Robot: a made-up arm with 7 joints.
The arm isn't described. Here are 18 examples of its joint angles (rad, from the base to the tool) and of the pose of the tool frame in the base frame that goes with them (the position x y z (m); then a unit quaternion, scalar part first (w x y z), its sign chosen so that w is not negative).
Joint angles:
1: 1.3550 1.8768 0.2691 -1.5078 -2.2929 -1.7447 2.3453
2: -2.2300 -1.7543 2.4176 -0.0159 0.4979 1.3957 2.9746
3: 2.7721 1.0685 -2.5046 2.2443 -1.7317 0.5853 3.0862
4: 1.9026 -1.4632 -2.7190 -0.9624 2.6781 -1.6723 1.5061
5: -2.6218 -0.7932 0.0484 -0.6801 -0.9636 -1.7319 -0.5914
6: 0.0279 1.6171 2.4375 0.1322 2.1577 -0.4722 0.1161
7: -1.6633 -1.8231 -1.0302 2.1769 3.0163 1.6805 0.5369
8: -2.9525 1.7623 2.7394 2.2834 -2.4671 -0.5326 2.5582
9: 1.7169 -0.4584 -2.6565 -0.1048 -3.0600 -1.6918 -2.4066
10: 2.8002 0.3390 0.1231 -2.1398 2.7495 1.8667 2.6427
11: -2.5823 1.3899 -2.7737 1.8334 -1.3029 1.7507 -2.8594
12: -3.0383 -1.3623 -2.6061 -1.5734 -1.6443 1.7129 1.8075
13: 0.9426 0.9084 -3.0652 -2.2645 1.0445 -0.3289 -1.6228
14: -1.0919 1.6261 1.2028 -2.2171 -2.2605 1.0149 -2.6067
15: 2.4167 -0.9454 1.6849 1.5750 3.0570 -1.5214 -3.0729
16: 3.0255 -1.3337 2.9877 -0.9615 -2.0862 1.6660 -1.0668
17: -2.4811 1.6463 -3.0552 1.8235 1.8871 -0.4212 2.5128
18: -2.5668 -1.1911 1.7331 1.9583 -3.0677 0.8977 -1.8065
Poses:
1: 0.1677 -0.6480 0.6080 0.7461 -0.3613 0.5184 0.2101
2: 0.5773 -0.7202 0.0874 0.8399 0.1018 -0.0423 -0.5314
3: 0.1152 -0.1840 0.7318 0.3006 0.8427 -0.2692 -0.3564
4: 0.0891 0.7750 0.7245 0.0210 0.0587 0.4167 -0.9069
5: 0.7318 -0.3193 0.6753 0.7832 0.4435 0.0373 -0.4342
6: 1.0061 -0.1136 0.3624 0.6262 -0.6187 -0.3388 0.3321
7: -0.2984 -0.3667 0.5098 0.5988 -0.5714 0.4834 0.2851
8: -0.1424 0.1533 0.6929 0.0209 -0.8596 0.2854 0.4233
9: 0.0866 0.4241 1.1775 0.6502 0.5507 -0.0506 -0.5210
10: 0.2321 0.1072 0.6250 0.9354 0.1095 0.3151 -0.1173
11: -0.2604 0.0686 0.8227 0.6531 0.3581 -0.6410 0.1855
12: 0.4142 0.2605 0.7915 0.8931 0.4100 -0.1354 0.1261
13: 0.1599 -0.3085 0.0993 0.6937 -0.1477 0.1299 -0.6929
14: -0.2476 0.2850 0.4412 0.2824 -0.4499 -0.1739 -0.8292
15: -0.0523 0.5917 0.5242 0.7805 -0.4419 0.2127 -0.3877
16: 0.5834 0.0772 0.9025 0.2832 -0.1634 0.7626 -0.5581
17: -0.3003 0.2144 0.8417 0.0970 -0.7835 -0.5825 0.1937
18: 0.5729 0.2354 0.3874 0.2328 0.7357 0.0994 -0.6282
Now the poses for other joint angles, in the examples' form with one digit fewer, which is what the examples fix.
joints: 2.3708 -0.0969 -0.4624 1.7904 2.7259 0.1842 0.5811
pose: -0.184 -0.461 0.765 0.439 -0.642 -0.329 -0.537
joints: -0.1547 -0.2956 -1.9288 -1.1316 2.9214 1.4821 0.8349
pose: 0.079 -0.427 0.980 0.114 -0.374 0.111 0.914
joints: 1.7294 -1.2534 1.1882 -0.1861 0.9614 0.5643 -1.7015
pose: 0.187 0.963 0.587 0.343 0.407 -0.552 0.642
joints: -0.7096 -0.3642 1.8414 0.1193 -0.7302 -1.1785 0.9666
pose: -0.314 -0.265 1.235 0.326 -0.550 0.581 -0.503
